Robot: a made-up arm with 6 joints.
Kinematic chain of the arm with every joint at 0, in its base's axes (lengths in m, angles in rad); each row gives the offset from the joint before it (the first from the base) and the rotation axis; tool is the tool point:
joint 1: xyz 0 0 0.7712 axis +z
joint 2: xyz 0.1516 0 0 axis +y
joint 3: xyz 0 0 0.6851 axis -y
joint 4: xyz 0 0 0.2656 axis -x
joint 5: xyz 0.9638 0 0 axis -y
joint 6: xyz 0.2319 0 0 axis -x
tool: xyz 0 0 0
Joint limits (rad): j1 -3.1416..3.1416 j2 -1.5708..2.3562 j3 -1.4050..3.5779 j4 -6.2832..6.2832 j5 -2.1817..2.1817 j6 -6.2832..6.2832
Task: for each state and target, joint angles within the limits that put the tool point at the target. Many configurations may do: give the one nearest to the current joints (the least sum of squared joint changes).
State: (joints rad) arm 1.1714 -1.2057 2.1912 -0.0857 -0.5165 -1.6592
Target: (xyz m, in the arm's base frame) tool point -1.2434 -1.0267 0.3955
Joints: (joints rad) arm 0.6965 -1.4114 2.0006 -0.1131 -0.3984 -1.6592
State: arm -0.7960 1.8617 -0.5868 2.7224 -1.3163 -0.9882
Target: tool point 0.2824 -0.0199 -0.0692
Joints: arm -0.1750 1.4276 -1.1456 3.2695 -1.5570 -0.9882
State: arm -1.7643 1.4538 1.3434 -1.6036 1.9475 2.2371
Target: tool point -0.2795 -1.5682 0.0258
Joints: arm -1.6075 1.9339 1.0935 -1.6407 1.8587 2.2371
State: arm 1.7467 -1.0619 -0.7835 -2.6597 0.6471 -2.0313
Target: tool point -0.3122 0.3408 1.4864
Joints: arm 2.3967 -1.3699 -0.9349 -2.8942 0.7546 -2.0313
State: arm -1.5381 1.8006 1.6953 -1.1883 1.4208 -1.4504
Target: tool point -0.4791 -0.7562 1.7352
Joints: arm -1.9071 1.6086 2.7616 -1.0989 1.7641 -1.4504
